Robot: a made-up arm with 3 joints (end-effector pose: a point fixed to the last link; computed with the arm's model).
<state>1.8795 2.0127 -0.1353</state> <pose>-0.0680 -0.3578 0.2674 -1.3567 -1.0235 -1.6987</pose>
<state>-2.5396 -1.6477 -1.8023</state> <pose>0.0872 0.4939 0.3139 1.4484 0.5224 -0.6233</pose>
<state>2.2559 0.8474 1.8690</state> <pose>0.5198 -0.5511 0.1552 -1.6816 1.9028 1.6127</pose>
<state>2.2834 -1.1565 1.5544</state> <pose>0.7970 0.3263 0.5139 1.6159 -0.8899 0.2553</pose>
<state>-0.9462 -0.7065 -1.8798</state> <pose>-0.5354 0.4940 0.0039 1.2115 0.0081 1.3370</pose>
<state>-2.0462 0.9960 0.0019</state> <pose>-0.4094 -0.4847 0.2881 -0.6146 1.8474 1.0037</pose>
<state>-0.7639 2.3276 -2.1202</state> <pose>-0.2454 -0.4674 0.2687 0.8414 -2.3844 -1.4261</pose>
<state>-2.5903 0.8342 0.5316</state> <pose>-0.2161 -0.5426 0.5199 -0.8773 2.1315 0.8079</pose>
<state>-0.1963 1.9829 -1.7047</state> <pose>-0.1725 -0.5035 -0.0738 -1.3500 1.7607 1.2340</pose>
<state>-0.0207 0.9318 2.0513</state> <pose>-0.3954 -0.5357 -0.1761 -0.5909 -0.9306 -1.8683</pose>
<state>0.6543 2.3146 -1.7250</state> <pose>-0.0300 -0.4707 0.0145 -1.6220 1.4074 0.2389</pose>
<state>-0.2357 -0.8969 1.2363</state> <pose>-0.3831 0.1728 -0.6449 0.6449 0.7482 -1.2479</pose>
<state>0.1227 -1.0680 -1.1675</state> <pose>0.0675 0.5119 -0.2357 0.8796 -0.7219 1.1130</pose>
